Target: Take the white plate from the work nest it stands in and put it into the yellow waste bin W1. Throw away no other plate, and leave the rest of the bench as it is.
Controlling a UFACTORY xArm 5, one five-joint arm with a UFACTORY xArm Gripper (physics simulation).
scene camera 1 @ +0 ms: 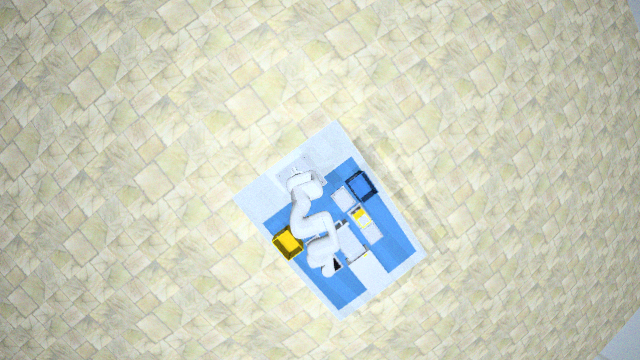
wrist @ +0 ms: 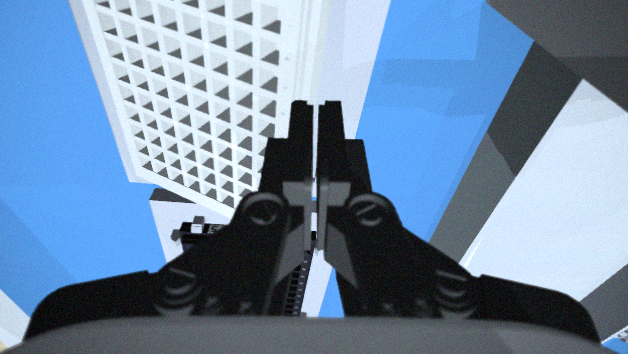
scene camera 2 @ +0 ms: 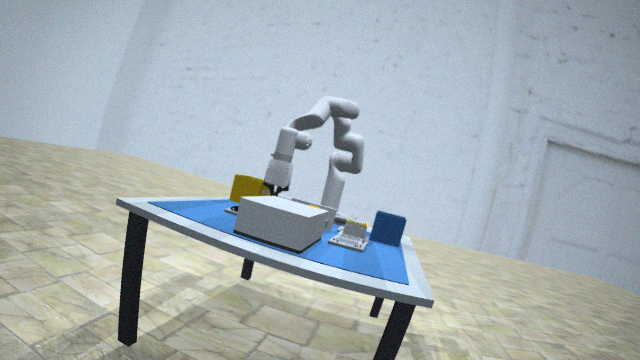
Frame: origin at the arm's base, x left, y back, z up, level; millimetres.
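Seen in the pictures: gripper, between the fingertips: (wrist: 315, 136).
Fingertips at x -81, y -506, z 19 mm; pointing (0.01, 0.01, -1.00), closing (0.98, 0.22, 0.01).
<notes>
Pixels of each thing's top centre, then the offset from my fingertips to it.
- white plate, centre of its top: (wrist: 184, 117) dx -43, dy +1, dz +5 mm
- yellow waste bin, centre of its top: (scene camera 2: 254, 178) (scene camera 1: 287, 246) dx -190, dy +157, dz +64 mm
- holder with a dark opening, centre of its top: (wrist: 247, 296) (scene camera 1: 332, 264) dx -7, dy -173, dz -29 mm
- yellow-topped rack, centre of its top: (scene camera 2: 358, 220) (scene camera 1: 362, 218) dx +345, dy +56, dz +21 mm
- dark blue bin, centre of its top: (scene camera 2: 391, 215) (scene camera 1: 363, 187) dx +441, dy +260, dz +64 mm
A white plate (wrist: 200, 100) with a grid of square wells sits on a pale base at the upper left of the wrist view. My gripper (wrist: 315, 136) (scene camera 2: 276, 192) is shut and empty, its black fingertips nearly touching, over the plate's right border in the wrist view; their height above it cannot be told. In scene camera 1 the arm hides the gripper and the plate. The yellow waste bin (scene camera 1: 285, 250) (scene camera 2: 246, 189) stands at the bench's left edge in scene camera 1, beside the arm, and partly behind the gripper in scene camera 2.
A large pale box (scene camera 1: 371, 270) (scene camera 2: 280, 220) stands near the gripper. A holder with a dark opening (scene camera 1: 336, 264) is beside the arm's end. A yellow-topped rack (scene camera 1: 359, 217) (scene camera 2: 356, 228) and a dark blue bin (scene camera 1: 371, 196) (scene camera 2: 388, 229) stand across the bench. Black parts (wrist: 297, 287) lie below the plate in the wrist view.
</notes>
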